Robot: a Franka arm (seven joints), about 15 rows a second.
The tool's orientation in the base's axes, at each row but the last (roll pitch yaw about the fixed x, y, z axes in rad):
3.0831, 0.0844, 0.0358
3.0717, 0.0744, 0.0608
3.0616, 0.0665, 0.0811
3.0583, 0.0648, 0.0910
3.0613, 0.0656, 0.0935
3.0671, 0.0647, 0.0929
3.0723, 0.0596, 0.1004
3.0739, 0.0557, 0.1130
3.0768, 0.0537, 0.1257
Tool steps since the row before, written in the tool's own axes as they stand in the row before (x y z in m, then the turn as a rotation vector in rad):
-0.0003, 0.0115, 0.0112, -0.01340, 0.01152, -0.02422
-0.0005, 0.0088, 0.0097, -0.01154, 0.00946, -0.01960
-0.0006, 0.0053, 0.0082, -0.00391, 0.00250, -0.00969
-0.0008, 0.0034, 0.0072, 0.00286, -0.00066, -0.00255
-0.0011, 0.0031, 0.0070, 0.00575, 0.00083, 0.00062
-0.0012, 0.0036, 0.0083, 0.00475, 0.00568, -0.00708
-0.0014, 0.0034, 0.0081, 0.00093, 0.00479, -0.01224
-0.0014, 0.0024, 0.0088, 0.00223, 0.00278, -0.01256
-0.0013, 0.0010, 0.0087, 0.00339, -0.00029, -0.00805
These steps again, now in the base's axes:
-0.0007, -0.0122, -0.0104, -0.01089, -0.01048, 0.02589
-0.0006, -0.0095, -0.0090, -0.00950, -0.00866, 0.02101
-0.0006, -0.0060, -0.0077, -0.00310, -0.00198, 0.01010
-0.0009, -0.0041, -0.0068, 0.00292, 0.00114, 0.00230
-0.0012, -0.0038, -0.0066, 0.00576, -0.00034, -0.00093
-0.0013, -0.0043, -0.0079, 0.00568, -0.00463, 0.00716
-0.0015, -0.0041, -0.0077, 0.00206, -0.00374, 0.01246
-0.0015, -0.0032, -0.0085, 0.00313, -0.00158, 0.01258
-0.0016, -0.0018, -0.0085, 0.00368, 0.00128, 0.00782

